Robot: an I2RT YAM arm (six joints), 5 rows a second.
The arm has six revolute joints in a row. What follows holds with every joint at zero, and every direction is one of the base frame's. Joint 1 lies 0.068 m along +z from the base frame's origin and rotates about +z. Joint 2 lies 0.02 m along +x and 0.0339 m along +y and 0.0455 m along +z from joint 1 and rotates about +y. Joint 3 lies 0.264 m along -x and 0.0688 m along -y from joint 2 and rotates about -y. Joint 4 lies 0.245 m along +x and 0.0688 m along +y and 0.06 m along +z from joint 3 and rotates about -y. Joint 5 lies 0.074 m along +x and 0.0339 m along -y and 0.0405 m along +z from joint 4 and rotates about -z. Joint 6 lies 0.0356 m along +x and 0.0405 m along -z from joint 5 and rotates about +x. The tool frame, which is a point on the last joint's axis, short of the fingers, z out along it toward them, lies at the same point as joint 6; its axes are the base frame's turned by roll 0, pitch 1.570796 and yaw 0 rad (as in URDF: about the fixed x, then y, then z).
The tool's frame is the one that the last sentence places.
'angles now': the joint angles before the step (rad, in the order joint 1, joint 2, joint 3, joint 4, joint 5, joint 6). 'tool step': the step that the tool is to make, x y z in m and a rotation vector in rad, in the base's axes. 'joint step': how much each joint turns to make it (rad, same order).
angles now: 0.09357, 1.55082, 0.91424, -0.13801, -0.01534, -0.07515
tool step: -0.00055, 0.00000, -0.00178, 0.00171, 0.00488, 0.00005
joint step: -0.00001, 0.00156, -0.00456, 0.00145, -0.00156, 0.00150
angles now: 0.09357, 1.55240, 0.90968, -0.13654, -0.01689, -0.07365
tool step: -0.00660, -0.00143, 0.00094, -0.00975, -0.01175, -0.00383
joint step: -0.00150, -0.02911, -0.02758, 0.00919, 0.00921, -0.00610
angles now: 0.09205, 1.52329, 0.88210, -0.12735, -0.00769, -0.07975
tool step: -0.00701, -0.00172, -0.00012, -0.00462, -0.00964, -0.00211
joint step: -0.00308, -0.02913, -0.03071, 0.01074, 0.00309, -0.00462
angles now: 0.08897, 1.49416, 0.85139, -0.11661, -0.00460, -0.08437
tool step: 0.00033, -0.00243, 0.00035, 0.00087, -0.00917, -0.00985
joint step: -0.00769, -0.00160, -0.00312, 0.01074, 0.00151, 0.00154
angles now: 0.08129, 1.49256, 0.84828, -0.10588, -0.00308, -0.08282
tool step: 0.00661, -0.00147, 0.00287, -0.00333, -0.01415, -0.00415
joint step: -0.00612, 0.01840, 0.02451, 0.00773, 0.00154, -0.00459
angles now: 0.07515, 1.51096, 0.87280, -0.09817, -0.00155, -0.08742
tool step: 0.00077, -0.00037, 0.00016, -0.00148, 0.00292, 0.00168
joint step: -0.00151, 0.00309, 0.00463, -0.00457, -0.00151, -0.00308
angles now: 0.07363, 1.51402, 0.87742, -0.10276, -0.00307, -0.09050
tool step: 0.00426, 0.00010, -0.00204, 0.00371, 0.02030, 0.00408
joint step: -0.00150, 0.02293, 0.01987, -0.01691, -0.00761, -0.00001
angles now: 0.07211, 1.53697, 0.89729, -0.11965, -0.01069, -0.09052
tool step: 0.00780, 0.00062, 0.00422, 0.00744, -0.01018, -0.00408
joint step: 0.00000, 0.02152, 0.03537, -0.00307, -0.00160, 0.00767
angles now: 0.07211, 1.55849, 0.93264, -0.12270, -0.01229, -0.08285
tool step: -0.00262, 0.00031, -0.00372, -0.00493, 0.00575, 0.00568
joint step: 0.00152, -0.00302, -0.01681, 0.00763, 0.00003, -0.00613
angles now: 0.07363, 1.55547, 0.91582, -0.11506, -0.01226, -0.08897
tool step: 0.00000, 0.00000, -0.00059, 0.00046, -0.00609, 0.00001
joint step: 0.00000, 0.00001, -0.00464, 0.01076, -0.00002, 0.00000
